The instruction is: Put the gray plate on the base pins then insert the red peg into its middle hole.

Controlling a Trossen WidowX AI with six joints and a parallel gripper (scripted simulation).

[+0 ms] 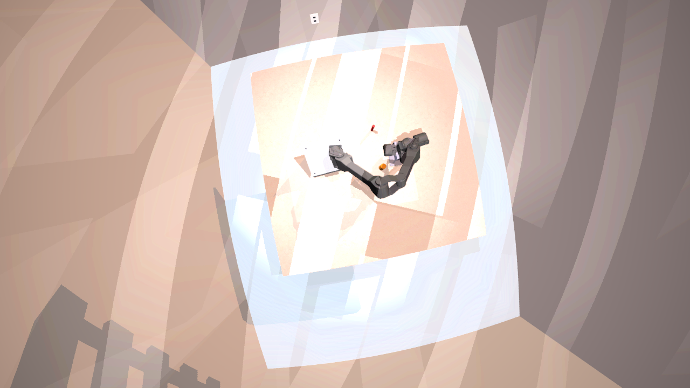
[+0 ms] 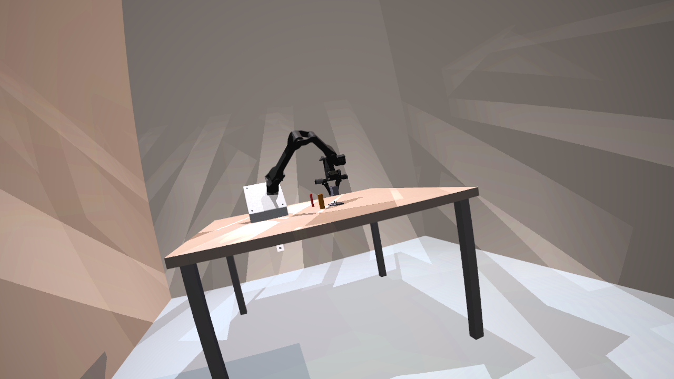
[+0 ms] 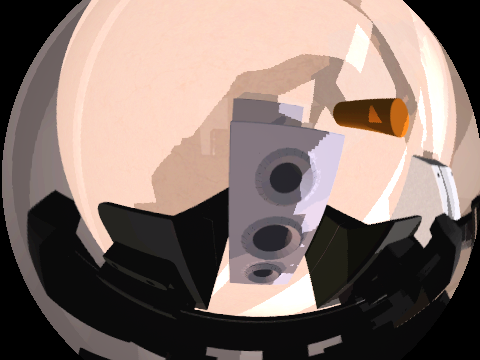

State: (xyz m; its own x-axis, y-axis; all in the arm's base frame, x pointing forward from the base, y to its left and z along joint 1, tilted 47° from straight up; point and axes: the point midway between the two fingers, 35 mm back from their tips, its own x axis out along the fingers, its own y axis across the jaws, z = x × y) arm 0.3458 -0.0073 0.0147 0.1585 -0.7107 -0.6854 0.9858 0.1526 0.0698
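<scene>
My gripper tip is 50 mm above the pin base and 10 mm to the left of it. Round my gripper tip: yellow-orange object: 90 mm behind, 80 mm to the right, 20 mm below; then gray plate: 30 mm above; then red peg: 150 mm to the left, 120 mm behind, 20 mm below.
</scene>
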